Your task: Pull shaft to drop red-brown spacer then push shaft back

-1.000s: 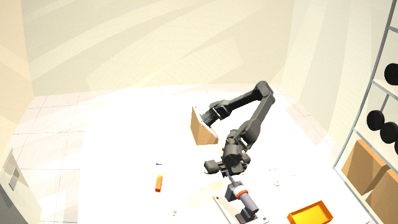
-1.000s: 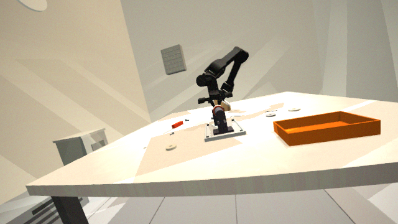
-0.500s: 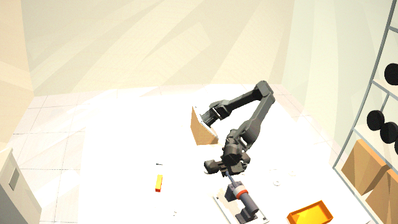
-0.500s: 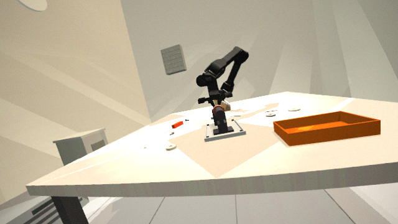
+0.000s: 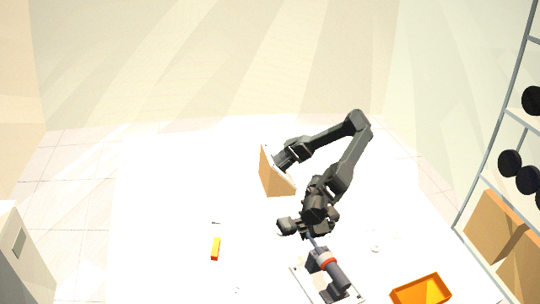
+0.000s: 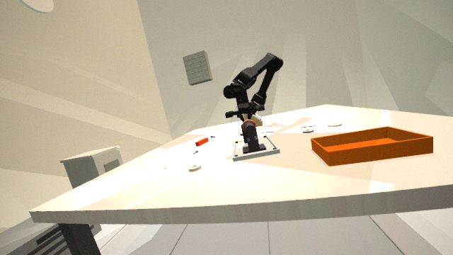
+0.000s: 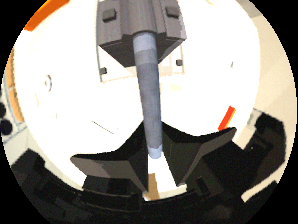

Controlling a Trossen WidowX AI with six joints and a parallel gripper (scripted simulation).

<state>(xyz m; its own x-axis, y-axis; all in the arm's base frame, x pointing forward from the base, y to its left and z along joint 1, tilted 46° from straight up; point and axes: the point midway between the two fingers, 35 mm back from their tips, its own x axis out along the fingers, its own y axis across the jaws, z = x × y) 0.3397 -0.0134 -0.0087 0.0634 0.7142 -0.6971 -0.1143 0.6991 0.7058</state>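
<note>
The grey-blue shaft lies 70 mm ahead of my gripper tip, 10 mm to the left of it and 30 mm above it. The rest, counted from my gripper tip: red-brown spacer (150 mm ahead, 20 mm to the left, 30 mm above); then orange tray (350 mm ahead, 300 mm to the left, 40 mm below).
</note>
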